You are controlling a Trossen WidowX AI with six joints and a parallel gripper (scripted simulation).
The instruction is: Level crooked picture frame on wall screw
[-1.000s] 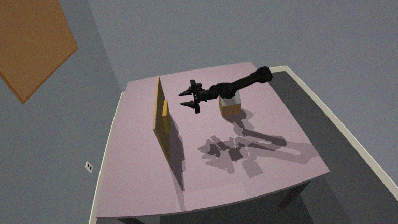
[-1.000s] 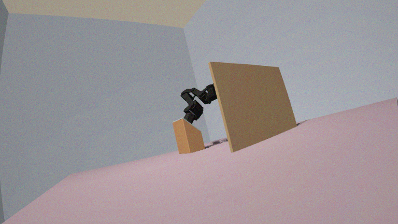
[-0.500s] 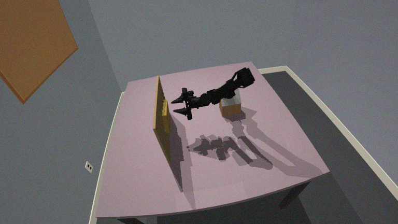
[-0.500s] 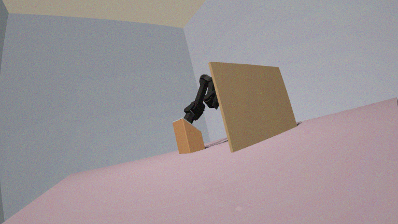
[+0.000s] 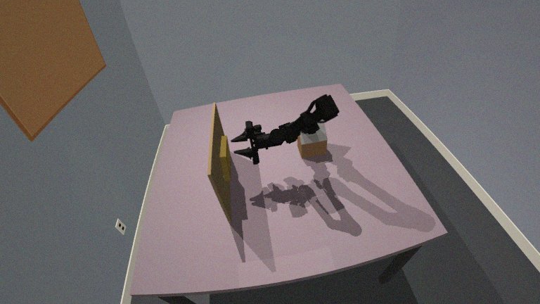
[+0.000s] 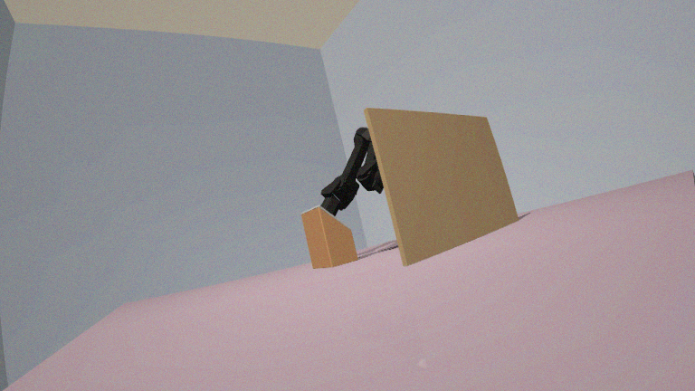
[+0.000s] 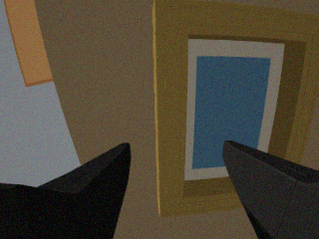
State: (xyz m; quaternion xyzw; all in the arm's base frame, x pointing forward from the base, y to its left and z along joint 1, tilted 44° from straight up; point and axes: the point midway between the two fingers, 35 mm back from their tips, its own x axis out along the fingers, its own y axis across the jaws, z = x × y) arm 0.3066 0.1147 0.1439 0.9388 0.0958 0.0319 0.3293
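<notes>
My gripper tip is 50 mm short of the picture frame, 50 mm above it and 10 mm to the right of it. Round my gripper tip: brown wall panel: 70 mm below, 60 mm ahead, 10 mm to the left.
</notes>
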